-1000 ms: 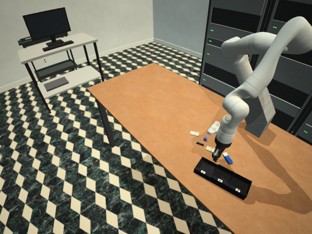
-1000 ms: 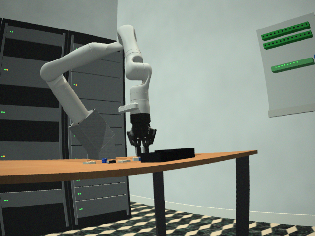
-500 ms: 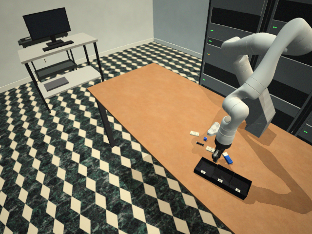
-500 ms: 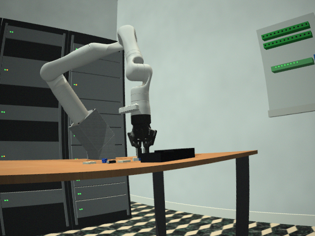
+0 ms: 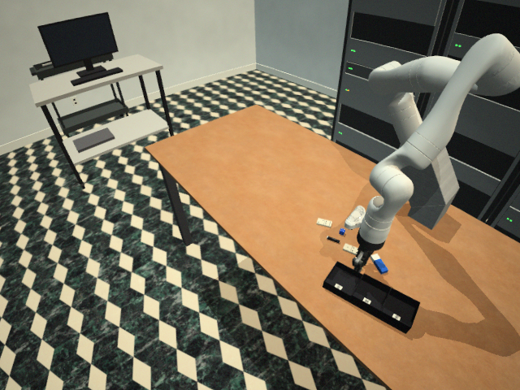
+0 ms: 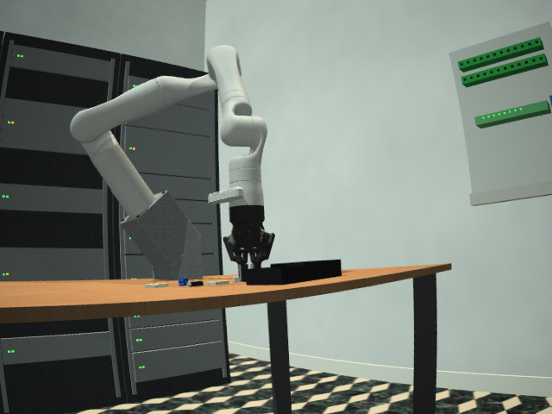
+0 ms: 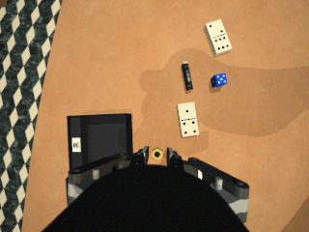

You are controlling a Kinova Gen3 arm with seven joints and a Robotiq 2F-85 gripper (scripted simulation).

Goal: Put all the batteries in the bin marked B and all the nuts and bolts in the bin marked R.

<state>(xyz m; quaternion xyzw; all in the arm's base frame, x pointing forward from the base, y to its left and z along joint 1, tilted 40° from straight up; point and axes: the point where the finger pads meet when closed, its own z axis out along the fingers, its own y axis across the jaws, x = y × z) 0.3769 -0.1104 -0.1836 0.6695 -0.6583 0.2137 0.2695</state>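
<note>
Now: the black battery 12 cm to the right of my hand, 3 cm behind it and 2 cm below it. From my hand the other things lie so: yellow nut 2 cm below; then bin 7 cm to the left, 7 cm ahead; then blue-and-white eraser 5 cm behind, 3 cm to the left, 2 cm below.
</note>
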